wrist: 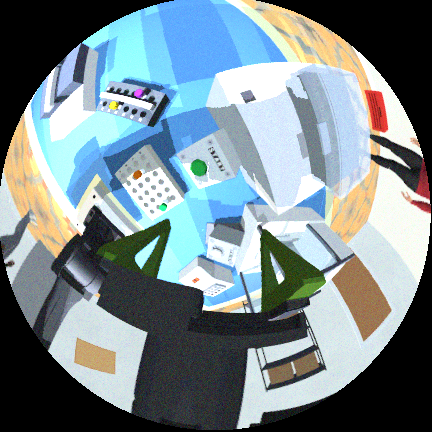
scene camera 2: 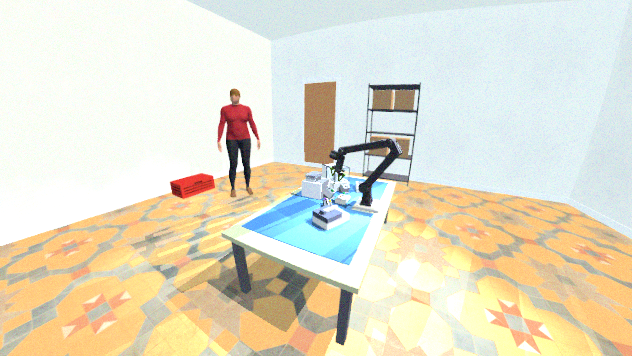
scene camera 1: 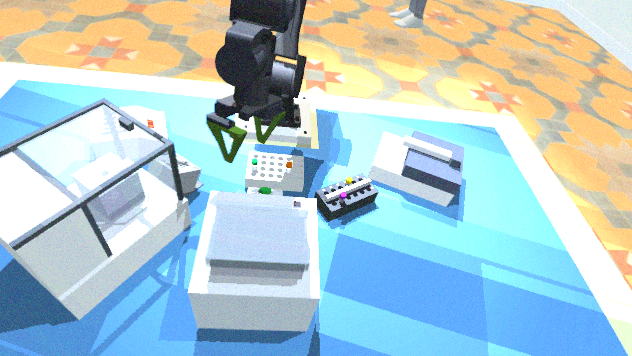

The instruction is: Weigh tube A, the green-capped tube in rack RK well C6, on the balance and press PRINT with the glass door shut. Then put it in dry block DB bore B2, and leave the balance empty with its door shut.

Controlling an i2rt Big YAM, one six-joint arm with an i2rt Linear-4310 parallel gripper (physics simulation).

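Pixels of known places: gripper, fingertip midpoint: (wrist: 214, 228) (scene camera 2: 335, 178) (scene camera 1: 245, 151); arm's base, link origin: (wrist: 103, 228) (scene camera 2: 366, 202).
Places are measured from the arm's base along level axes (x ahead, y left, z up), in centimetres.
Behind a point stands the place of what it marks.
Note:
The green-capped tube (scene camera 1: 254, 162) {y -5.7, x 20.6, z 3.1 cm} (wrist: 163, 207) {y -5.7, x 20.3, z 3.2 cm} stands upright in a corner well of the white rack (scene camera 1: 275, 185) {y -0.9, x 23.7, z -0.8 cm} (wrist: 171, 172) {y -2.2, x 24.0, z -2.3 cm}; an orange-capped tube (scene camera 1: 289, 164) {y 1.9, x 20.9, z 3.2 cm} (wrist: 137, 174) {y 1.8, x 20.9, z 3.2 cm} stands in another well. My gripper (scene camera 1: 245, 151) {y -7.4, x 28.5, z 13.7 cm} (wrist: 214, 228) {y -7.4, x 28.5, z 13.7 cm} is open and empty, above the table near the rack's green-capped end, touching nothing. The glass-walled balance (scene camera 1: 55, 265) {y -31.8, x 49.7, z 11.7 cm} stands at the left in scene camera 1; whether its door is shut is unclear. A dark block (scene camera 1: 353, 206) {y 15.9, x 29.6, z -0.3 cm} (wrist: 159, 110) {y 8.9, x 29.8, z -0.8 cm} with two rows of bores holds yellow-capped and magenta-capped tubes. I cannot read labels identifying DB.
A large white lidded machine (scene camera 1: 257, 230) {y -5.2, x 47.2, z 16.8 cm} (wrist: 270, 150) {y -4.6, x 37.7, z 11.3 cm} stands beside a box with a green button (scene camera 1: 265, 190) {y -3.5, x 30.0, z 4.9 cm} (wrist: 199, 167) {y -3.5, x 29.8, z 4.9 cm}. A grey-lidded device (scene camera 1: 437, 172) {y 35.2, x 24.2, z 5.8 cm} (wrist: 71, 72) stands beyond the dark block. Near the balance are a dial unit (wrist: 220, 247) {y -20.0, x 23.2, z 4.5 cm} and a white keypad unit (wrist: 207, 272) {y -28.4, x 14.4, z 2.6 cm}.

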